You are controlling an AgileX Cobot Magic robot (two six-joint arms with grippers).
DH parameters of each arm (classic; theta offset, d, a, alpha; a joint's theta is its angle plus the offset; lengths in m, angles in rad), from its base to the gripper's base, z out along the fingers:
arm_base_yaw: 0 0.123 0 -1.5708
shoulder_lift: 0.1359 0 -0.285 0
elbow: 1.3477 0 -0.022 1.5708
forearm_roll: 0 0.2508 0 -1.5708
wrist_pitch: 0 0 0.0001 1.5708
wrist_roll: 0 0.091 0 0
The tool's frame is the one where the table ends.
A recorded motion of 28 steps. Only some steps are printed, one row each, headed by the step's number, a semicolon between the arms.
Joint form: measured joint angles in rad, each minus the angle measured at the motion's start. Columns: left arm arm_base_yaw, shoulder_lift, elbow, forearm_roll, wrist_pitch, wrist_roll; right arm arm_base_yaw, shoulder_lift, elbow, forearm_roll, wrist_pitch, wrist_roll.
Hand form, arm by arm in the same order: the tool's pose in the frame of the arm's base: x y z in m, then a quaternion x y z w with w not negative. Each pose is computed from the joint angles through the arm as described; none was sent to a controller.
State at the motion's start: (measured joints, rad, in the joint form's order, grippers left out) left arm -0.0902 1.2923 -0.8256 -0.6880 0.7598 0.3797; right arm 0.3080 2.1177 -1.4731 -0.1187 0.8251 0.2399
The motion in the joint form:
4: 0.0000 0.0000 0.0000 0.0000 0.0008 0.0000; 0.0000 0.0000 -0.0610 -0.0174 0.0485 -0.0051
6: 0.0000 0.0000 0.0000 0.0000 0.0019 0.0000; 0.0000 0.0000 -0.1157 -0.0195 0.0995 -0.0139
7: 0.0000 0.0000 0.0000 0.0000 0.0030 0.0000; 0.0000 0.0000 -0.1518 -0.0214 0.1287 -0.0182
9: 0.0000 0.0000 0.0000 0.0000 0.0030 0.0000; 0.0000 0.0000 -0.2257 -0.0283 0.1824 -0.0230
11: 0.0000 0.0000 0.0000 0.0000 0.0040 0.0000; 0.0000 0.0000 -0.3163 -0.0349 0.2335 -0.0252
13: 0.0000 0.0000 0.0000 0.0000 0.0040 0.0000; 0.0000 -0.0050 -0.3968 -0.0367 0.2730 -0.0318
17: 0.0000 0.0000 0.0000 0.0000 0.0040 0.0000; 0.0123 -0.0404 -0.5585 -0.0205 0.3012 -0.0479
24: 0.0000 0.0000 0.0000 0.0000 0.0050 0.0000; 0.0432 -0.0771 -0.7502 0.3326 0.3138 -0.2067
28: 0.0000 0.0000 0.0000 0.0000 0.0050 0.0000; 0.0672 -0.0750 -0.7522 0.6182 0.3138 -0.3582
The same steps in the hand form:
4: 0.2392 -0.0617 0.2632 0.03029 0.93840 -0.24739 0.23935; 0.4119 0.1211 0.1554 -0.07451 0.99060 -0.02738 0.11141
6: 0.2391 -0.0617 0.2631 0.03047 0.93847 -0.24757 0.23887; 0.4172 0.1222 0.1683 -0.07638 0.99010 -0.03012 0.11380
7: 0.2390 -0.0618 0.2631 0.03064 0.93854 -0.24774 0.23838; 0.4208 0.1230 0.1770 -0.07701 0.98958 -0.03137 0.11755
9: 0.2390 -0.0618 0.2631 0.03064 0.93854 -0.24774 0.23838; 0.4276 0.1242 0.1954 -0.07685 0.98815 -0.03404 0.12846
11: 0.2390 -0.0618 0.2631 0.03080 0.93861 -0.24790 0.23794; 0.4355 0.1258 0.2188 -0.07426 0.98552 -0.03411 0.14859
13: 0.2390 -0.0618 0.2631 0.03080 0.93861 -0.24790 0.23794; 0.4406 0.1270 0.2423 -0.07311 0.98205 -0.03121 0.17103
17: 0.2390 -0.0618 0.2631 0.03080 0.93861 -0.24790 0.23794; 0.4429 0.1349 0.3039 -0.07596 0.96539 -0.00510 0.24946
24: 0.2389 -0.0618 0.2631 0.03096 0.93867 -0.24806 0.23750; 0.4224 0.1735 0.3776 -0.13931 0.92329 0.16972 0.31516
28: 0.2389 -0.0618 0.2631 0.03096 0.93867 -0.24806 0.23750; 0.4085 0.2034 0.3852 -0.20285 0.88727 0.28698 0.29873

